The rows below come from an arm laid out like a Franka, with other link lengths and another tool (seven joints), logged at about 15 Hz.
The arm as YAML. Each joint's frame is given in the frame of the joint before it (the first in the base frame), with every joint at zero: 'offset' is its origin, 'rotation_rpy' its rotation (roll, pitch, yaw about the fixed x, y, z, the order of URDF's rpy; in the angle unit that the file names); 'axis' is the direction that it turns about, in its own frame. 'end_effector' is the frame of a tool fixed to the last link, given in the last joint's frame.
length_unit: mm
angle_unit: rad
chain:
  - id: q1
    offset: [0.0, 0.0, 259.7]
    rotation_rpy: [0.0, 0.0, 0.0]
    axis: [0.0, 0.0, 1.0]
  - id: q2
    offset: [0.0, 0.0, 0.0]
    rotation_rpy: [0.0, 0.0, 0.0]
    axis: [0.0, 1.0, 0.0]
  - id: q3
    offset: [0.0, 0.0, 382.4]
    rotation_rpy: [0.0, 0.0, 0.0]
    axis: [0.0, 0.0, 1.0]
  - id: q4
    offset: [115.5, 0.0, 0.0]
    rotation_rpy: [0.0, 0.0, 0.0]
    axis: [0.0, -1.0, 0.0]
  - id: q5
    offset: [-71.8, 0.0, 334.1]
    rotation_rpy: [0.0, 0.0, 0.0]
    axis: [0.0, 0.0, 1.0]
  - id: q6
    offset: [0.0, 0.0, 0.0]
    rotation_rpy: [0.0, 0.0, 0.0]
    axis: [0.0, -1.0, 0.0]
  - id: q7
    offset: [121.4, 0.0, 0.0]
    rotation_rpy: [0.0, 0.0, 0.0]
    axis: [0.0, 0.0, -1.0]
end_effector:
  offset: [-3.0, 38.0, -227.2]
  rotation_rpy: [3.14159, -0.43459, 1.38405]
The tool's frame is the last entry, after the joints.
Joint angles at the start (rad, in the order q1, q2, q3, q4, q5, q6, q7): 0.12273 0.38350 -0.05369 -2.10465 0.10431 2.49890 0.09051
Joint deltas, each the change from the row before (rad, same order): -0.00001 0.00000 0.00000 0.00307 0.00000 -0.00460 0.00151; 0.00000 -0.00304 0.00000 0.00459 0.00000 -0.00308 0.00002; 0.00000 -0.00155 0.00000 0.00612 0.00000 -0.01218 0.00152; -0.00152 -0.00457 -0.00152 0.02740 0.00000 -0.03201 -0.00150; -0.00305 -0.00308 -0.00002 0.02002 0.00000 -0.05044 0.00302; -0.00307 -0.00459 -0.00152 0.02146 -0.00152 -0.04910 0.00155; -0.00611 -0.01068 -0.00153 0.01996 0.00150 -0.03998 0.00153; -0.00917 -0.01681 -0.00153 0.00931 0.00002 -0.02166 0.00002
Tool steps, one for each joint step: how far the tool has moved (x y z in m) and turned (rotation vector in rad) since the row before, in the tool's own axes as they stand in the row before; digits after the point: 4 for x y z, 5 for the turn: 0.0005 0.0003 -0.0004 0.00085 -0.00018 0.00186; 0.0022 0.0016 -0.0026 -0.00356 0.00199 -0.00209; 0.0012 0.0001 -0.0015 0.00370 -0.00058 0.00289; 0.0054 0.0053 -0.0082 0.00082 0.00215 -0.00025; 0.0006 -0.0019 -0.0040 0.02240 -0.00566 0.01542; 0.0008 -0.0009 -0.0061 0.01881 -0.00571 0.01222; 0.0019 0.0013 -0.0108 0.00548 0.00096 0.01136; 0.0007 0.0021 -0.0135 -0.00730 0.00403 0.00642
